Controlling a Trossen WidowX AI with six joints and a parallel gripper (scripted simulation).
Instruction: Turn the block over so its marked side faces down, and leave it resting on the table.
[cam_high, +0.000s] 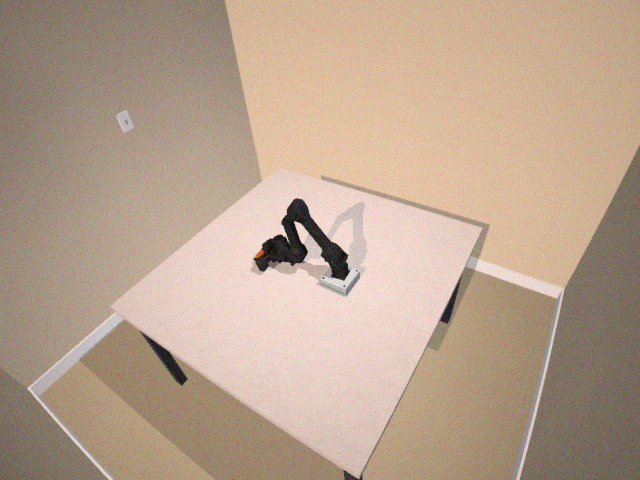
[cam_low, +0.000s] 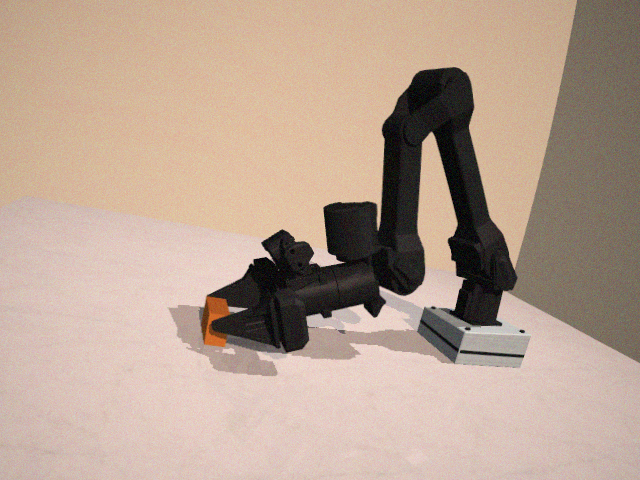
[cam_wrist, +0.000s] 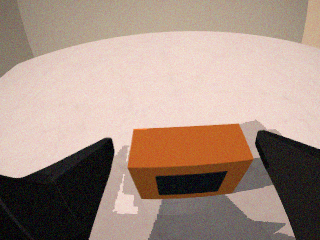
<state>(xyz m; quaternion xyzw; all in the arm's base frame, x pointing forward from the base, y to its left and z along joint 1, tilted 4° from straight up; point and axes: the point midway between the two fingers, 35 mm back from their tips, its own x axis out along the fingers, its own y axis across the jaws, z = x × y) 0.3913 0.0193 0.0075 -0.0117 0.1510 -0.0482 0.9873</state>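
Now: the block 2 cm behind my gripper tip and 1 cm below it.
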